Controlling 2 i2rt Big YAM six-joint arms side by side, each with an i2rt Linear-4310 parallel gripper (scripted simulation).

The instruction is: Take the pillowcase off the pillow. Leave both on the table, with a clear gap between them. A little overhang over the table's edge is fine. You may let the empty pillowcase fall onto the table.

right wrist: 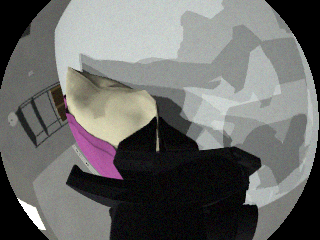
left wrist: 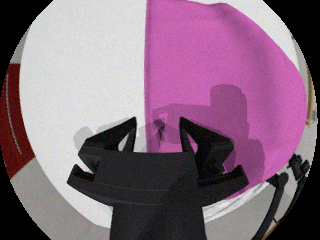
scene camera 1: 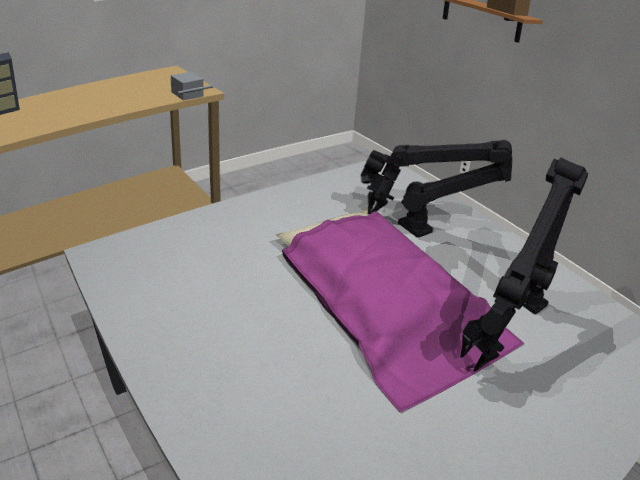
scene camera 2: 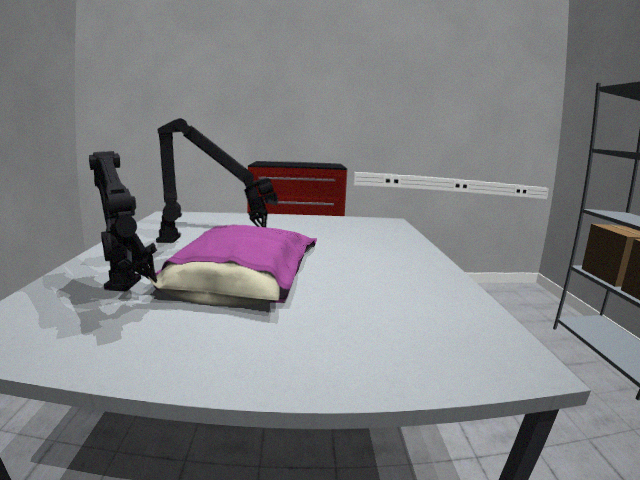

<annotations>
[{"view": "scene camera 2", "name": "magenta pillowcase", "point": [278, 251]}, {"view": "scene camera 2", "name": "cream pillow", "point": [230, 284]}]
</annotations>
